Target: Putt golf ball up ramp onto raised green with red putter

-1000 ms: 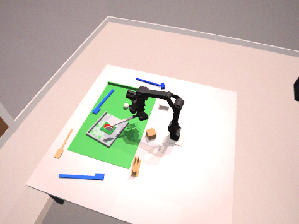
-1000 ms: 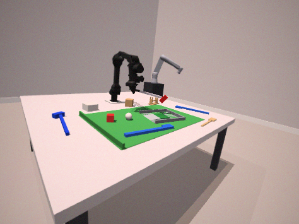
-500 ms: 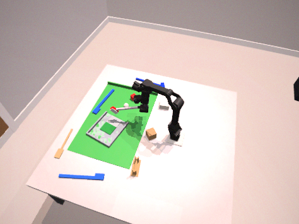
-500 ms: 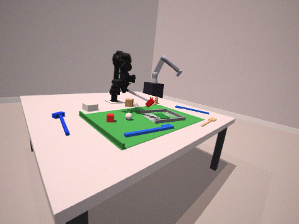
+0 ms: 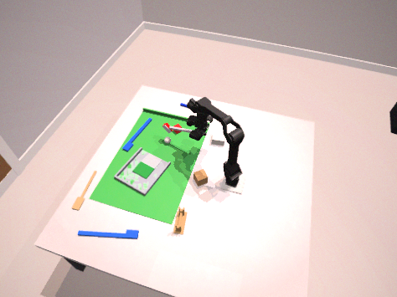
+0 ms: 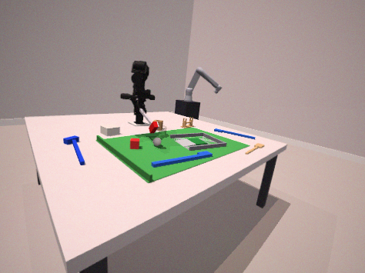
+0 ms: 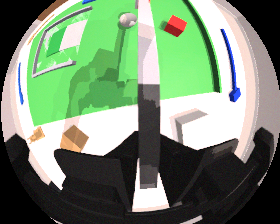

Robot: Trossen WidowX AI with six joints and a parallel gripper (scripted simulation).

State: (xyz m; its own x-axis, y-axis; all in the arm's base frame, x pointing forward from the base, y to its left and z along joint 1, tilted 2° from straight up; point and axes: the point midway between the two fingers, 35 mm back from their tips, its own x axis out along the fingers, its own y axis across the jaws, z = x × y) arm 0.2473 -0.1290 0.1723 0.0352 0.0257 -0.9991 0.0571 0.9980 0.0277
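The red putter lies 120 mm ahead of my gripper tip. From my gripper tip the other things lie so: white block (140 mm to the right, 120 mm below, 70 mm behind); tan box (190 mm to the left, 110 mm below, 80 mm behind); white golf ball (220 mm ahead, 120 mm below, 20 mm to the left).
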